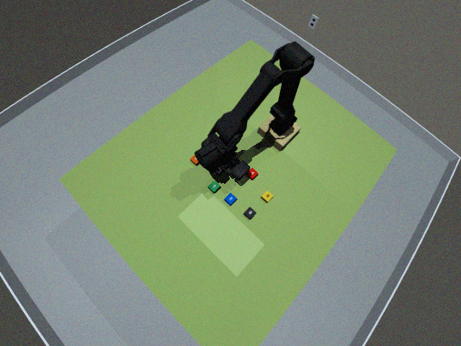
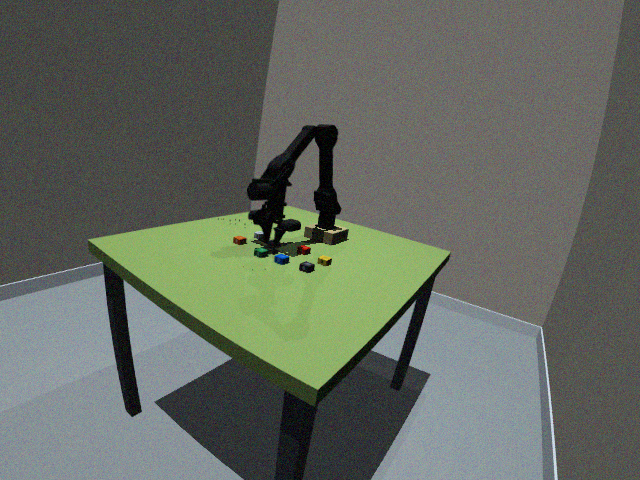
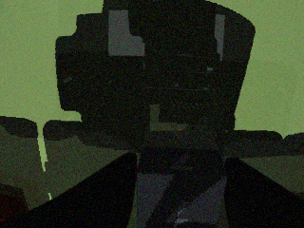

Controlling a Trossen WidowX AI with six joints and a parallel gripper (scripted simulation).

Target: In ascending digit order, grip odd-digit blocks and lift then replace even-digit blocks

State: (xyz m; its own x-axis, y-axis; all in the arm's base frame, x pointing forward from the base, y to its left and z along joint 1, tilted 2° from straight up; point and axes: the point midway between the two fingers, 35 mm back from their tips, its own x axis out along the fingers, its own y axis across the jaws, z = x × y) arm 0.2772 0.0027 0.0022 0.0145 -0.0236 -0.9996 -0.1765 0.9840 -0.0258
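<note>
Right now my gripper tip is 1 cm past the grey block. From my gripper tip the other things lie so: white block: 10 cm to the right, 3 cm behind; then green block: 8 cm ahead, 5 cm to the left; then orange block: 8 cm to the right, 7 cm ahead.
</note>
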